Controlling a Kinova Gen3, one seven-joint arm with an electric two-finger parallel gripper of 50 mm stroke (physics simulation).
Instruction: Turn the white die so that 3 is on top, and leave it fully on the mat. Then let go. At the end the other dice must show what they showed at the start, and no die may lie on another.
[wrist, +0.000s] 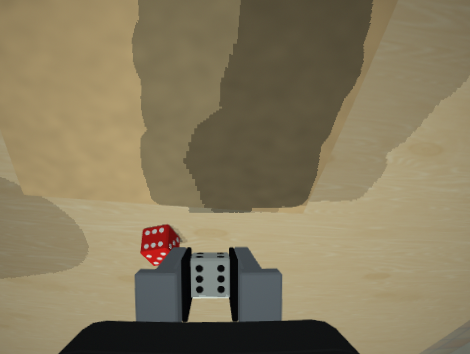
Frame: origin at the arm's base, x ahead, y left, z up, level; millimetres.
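Where they show: gripper, fingertip midpoint: (210, 273).
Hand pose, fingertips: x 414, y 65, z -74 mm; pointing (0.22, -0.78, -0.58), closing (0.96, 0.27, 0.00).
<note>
After its pixels a point has its place.
The white die (210, 278) @[x 412, y 74, z -68 mm] is between the two fingers of my gripper (210, 273) @[x 414, y 65, z -74 mm], which is shut on it. The die face turned to the camera shows six black pips in two columns. A narrow strip of another face, with dark pips, shows at its far edge; its other faces are hidden. The tan mat (75, 110) @[x 350, y 100, z -117 mm] fills much of the upper part of the view. In the view, the held die appears below the mat's near edge, against the wooden table; its height cannot be told.
A red die (156, 239) @[x 396, y 21, z -112 mm] appears just left of the left finger, outside the mat's near edge. Its large face shows six white pips; parts of two other faces show. The wooden table (350, 250) @[x 513, y 23, z -121 mm] surrounds the mat. Dark shadows fall across mat and table.
</note>
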